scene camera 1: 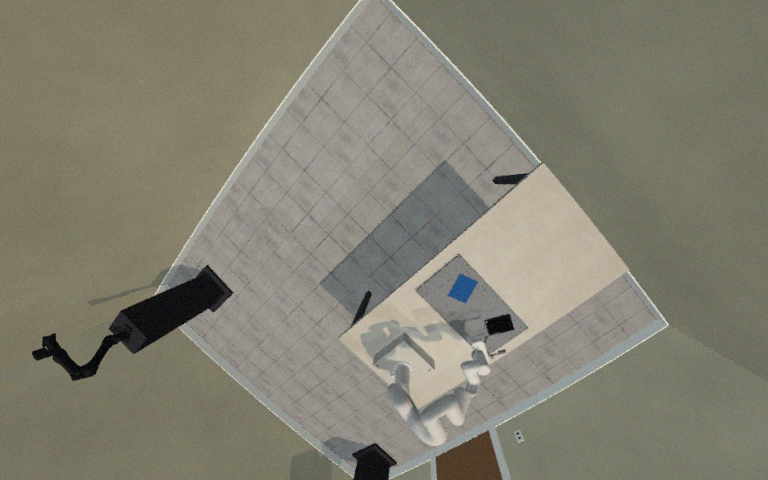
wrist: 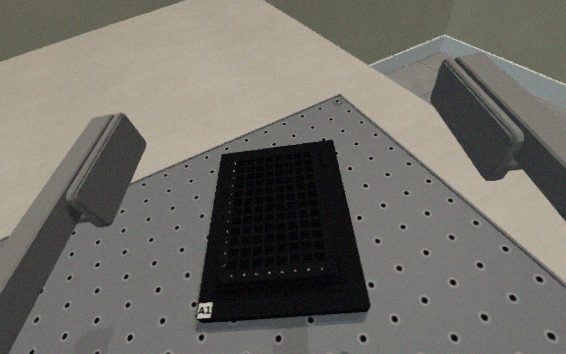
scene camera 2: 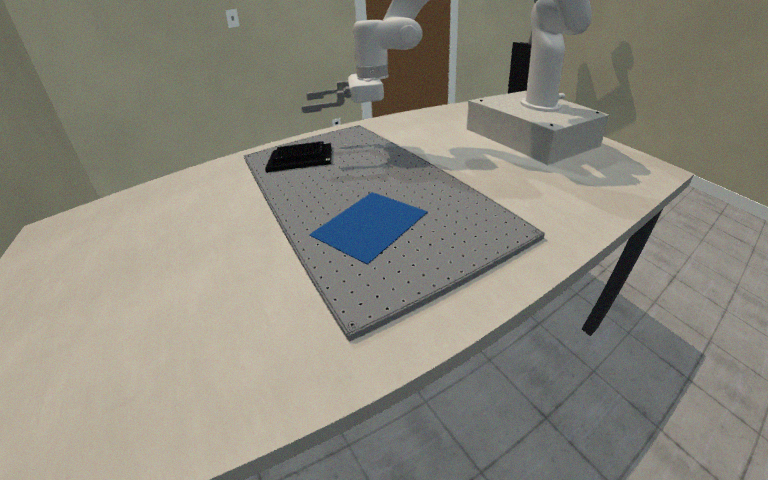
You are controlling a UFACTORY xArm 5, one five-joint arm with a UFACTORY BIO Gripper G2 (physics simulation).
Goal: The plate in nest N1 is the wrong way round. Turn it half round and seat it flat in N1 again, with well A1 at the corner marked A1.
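Note:
The black well plate [scene camera 1: 499, 324] [scene camera 2: 300, 150] [wrist: 275, 215] lies in the black nest [scene camera 2: 294, 165] [wrist: 285, 302]. In the wrist view white marks run along the plate's left and near edges and meet at the near left corner, on the side of the nest's A1 label [wrist: 204, 310]. The marks are too small to read. The plate looks roughly level, but I cannot tell whether it is fully seated. My gripper [scene camera 1: 497, 345] [scene camera 2: 308, 102] [wrist: 295, 145] is open and empty, raised well above the plate and back towards the table edge in scene camera 2.
The nest stands near one end of the grey perforated board [scene camera 1: 438, 288] [scene camera 2: 447, 226] [wrist: 410, 300]. A flat blue sheet [scene camera 1: 463, 288] [scene camera 2: 368, 226] lies farther along the board. My arm's base block [scene camera 2: 509, 130] stands on the table [scene camera 1: 555, 237] [scene camera 2: 169, 339] beside the board.

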